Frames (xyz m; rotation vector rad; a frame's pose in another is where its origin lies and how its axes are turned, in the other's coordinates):
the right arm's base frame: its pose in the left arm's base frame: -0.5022 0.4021 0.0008 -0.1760 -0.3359 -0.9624
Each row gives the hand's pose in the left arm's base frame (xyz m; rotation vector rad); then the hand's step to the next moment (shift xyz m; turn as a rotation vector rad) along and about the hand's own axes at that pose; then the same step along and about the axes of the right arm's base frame.
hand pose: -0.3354 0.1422 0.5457 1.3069 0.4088 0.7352
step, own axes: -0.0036 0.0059 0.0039 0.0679 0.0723 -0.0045
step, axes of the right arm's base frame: 0.0051 -0.0039 0.0046 -0.0018 0.0540 0.0833
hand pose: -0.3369 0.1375 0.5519 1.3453 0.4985 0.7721
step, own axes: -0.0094 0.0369 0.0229 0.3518 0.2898 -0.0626
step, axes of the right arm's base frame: 0.0314 -0.0095 0.0299 -0.0646 0.2836 0.3564
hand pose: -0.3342 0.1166 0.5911 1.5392 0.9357 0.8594
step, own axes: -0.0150 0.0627 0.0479 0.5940 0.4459 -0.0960
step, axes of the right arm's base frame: 0.0732 0.0139 0.0299 -0.1233 0.4820 0.5598
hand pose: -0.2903 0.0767 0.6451 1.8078 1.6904 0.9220
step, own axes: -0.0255 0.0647 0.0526 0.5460 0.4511 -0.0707
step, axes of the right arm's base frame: 0.0681 0.0524 -0.0147 -0.0830 0.4747 0.5238
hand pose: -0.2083 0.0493 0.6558 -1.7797 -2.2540 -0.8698
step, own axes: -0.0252 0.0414 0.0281 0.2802 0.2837 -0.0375
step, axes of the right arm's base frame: 0.0214 0.0425 -0.0295 -0.0153 0.2870 0.2790
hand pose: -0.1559 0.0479 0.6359 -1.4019 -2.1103 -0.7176
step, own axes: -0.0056 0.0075 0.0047 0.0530 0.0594 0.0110
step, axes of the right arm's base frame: 0.0008 0.0080 -0.0068 -0.0165 0.0648 0.0446
